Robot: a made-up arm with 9 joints.
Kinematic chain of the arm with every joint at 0, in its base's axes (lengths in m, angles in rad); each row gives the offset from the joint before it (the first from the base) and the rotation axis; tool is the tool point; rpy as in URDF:
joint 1: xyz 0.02 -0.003 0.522 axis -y
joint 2: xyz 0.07 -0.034 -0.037 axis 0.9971 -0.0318 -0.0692
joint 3: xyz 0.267 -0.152 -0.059 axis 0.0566 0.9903 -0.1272
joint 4: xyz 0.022 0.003 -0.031 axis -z
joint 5: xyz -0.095 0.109 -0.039 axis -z
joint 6: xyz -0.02 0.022 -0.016 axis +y
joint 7: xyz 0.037 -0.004 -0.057 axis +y
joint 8: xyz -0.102 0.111 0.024 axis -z
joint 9: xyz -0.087 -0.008 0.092 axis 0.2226 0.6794 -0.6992
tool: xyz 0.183 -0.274 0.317 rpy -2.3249 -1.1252 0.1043
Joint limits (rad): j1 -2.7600..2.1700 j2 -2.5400..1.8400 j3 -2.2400..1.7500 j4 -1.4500..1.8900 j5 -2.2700..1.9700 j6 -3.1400..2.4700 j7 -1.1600..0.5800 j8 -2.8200..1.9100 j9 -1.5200..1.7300
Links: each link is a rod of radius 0.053 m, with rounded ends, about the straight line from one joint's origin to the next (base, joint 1, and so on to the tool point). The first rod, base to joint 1, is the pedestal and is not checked.
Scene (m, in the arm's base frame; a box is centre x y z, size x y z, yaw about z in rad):
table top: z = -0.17
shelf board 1: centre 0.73 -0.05 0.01 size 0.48 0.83 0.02 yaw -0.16
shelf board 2: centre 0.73 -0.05 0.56 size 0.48 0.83 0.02 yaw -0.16
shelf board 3: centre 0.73 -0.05 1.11 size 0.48 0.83 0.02 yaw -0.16
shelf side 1: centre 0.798 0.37 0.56 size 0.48 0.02 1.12 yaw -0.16
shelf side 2: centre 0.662 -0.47 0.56 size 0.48 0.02 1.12 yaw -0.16
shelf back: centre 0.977 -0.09 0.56 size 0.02 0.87 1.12 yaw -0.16
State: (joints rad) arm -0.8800 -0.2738 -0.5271 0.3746 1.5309 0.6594 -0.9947 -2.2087 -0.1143
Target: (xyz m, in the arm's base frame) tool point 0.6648 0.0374 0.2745
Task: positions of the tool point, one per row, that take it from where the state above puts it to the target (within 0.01 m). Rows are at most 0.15 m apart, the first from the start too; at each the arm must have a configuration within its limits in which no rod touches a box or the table.
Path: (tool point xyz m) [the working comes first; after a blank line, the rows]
Joints at the target: -0.7902 -0.2335 -0.3845 0.5201 1.5787 0.6081 -1.0616 -2.3350 -0.0562
Straight joint move there: clear.

1: 0.6648 0.0374 0.2745

